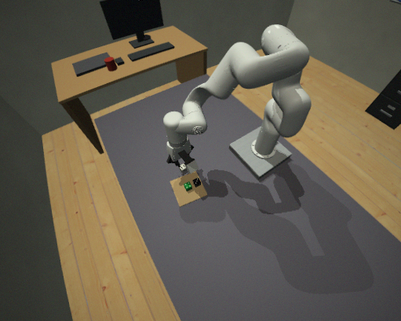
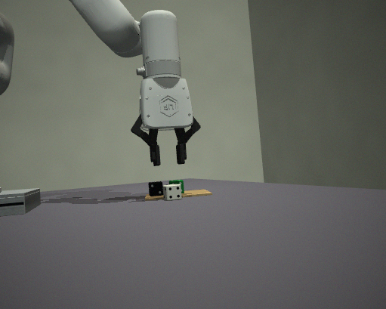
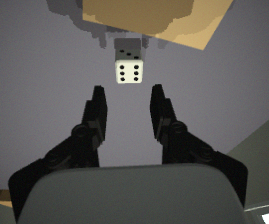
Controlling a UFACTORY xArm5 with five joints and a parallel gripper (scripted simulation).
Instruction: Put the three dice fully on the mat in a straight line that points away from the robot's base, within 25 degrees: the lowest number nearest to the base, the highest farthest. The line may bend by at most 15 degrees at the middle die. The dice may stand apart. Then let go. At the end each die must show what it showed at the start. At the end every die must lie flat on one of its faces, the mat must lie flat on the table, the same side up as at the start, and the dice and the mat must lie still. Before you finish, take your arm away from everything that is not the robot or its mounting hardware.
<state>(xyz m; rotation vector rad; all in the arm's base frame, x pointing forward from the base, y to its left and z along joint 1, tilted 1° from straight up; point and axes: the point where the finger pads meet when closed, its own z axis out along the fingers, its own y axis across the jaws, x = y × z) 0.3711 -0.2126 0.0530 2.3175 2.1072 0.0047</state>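
My hand is 7 cm above the white die. Round my hand: tan mat (5 cm ahead, 9 cm to the left, 9 cm below); green die (5 cm ahead, 9 cm to the left, 7 cm below); black die (11 cm to the left, 7 cm below).
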